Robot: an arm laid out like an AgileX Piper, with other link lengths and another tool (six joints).
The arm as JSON. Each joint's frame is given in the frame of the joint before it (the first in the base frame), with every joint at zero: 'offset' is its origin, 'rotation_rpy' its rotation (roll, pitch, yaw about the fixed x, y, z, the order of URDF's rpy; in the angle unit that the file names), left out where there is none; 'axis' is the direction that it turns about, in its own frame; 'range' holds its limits. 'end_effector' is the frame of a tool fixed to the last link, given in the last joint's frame.
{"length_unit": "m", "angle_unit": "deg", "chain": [
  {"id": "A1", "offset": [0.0, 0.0, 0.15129], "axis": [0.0, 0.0, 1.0], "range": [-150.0, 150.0]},
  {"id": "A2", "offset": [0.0, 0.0, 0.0], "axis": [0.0, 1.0, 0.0], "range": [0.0, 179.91]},
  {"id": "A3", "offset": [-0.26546, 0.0, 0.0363], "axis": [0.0, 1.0, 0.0], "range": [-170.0, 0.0]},
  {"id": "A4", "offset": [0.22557, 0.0, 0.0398], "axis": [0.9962, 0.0, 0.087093], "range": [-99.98, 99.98]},
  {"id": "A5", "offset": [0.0, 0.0, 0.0], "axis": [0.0, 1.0, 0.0], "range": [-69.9, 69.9]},
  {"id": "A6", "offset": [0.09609, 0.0, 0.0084], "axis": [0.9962, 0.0, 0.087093], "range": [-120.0, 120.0]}
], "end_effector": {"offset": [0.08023, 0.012, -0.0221], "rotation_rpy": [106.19, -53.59, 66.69]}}
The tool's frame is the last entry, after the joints.
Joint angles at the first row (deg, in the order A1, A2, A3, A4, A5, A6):
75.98, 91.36, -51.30, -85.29, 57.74, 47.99
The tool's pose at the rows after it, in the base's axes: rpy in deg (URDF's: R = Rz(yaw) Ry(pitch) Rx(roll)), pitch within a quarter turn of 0, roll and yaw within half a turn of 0; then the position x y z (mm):
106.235, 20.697, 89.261, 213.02, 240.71, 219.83
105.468, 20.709, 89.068, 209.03, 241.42, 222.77
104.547, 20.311, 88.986, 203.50, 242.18, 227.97
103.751, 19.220, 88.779, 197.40, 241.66, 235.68
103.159, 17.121, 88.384, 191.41, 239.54, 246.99
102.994, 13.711, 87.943, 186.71, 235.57, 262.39
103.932, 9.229, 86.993, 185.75, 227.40, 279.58
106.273, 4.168, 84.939, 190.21, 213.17, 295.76
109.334, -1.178, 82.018, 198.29, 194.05, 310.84
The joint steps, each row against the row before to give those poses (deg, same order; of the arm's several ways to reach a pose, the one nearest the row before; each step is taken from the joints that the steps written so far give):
0.61, -0.08, 0.00, 0.04, 0.87, 0.02
1.19, -0.23, 0.00, 0.04, 1.31, 0.02
1.55, -0.65, 0.00, 0.09, 1.52, 0.02
1.61, -1.26, -0.06, 0.37, 1.62, 0.02
1.51, -1.99, -0.31, 0.63, 1.63, 0.01
1.07, -2.88, -0.69, 0.85, 1.22, -0.02
-0.22, -3.62, -1.12, 1.63, 0.36, -0.32
-2.29, -4.06, -1.44, 2.85, -0.73, -0.81
-4.19, -4.26, -1.51, 3.62, -1.78, -1.23

